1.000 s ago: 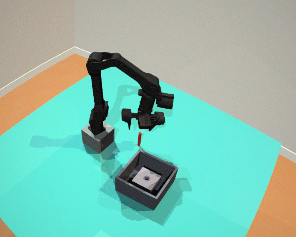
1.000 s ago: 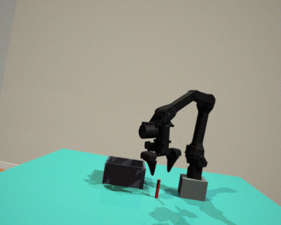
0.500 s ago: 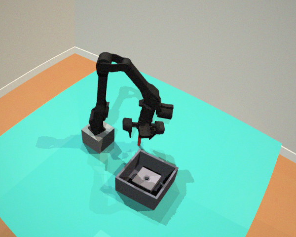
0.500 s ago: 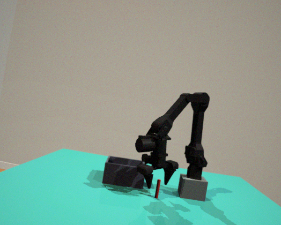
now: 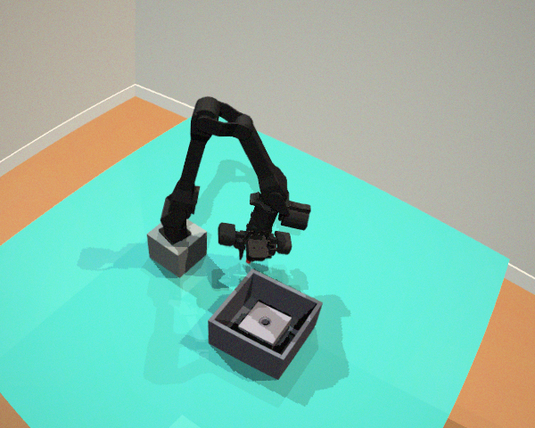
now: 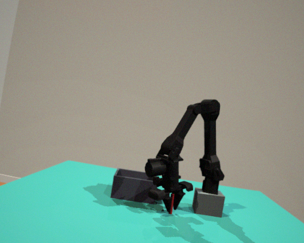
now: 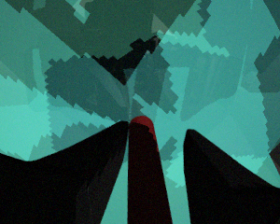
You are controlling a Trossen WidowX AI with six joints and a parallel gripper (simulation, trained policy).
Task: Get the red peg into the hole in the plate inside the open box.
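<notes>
The grey plate is 200 mm ahead of my gripper tip, 130 mm to the right of it and 40 mm above it. Also, from my gripper tip: dark grey box (200 mm ahead, 130 mm to the right, 20 mm above); red peg (10 mm to the left, 30 mm above).
</notes>
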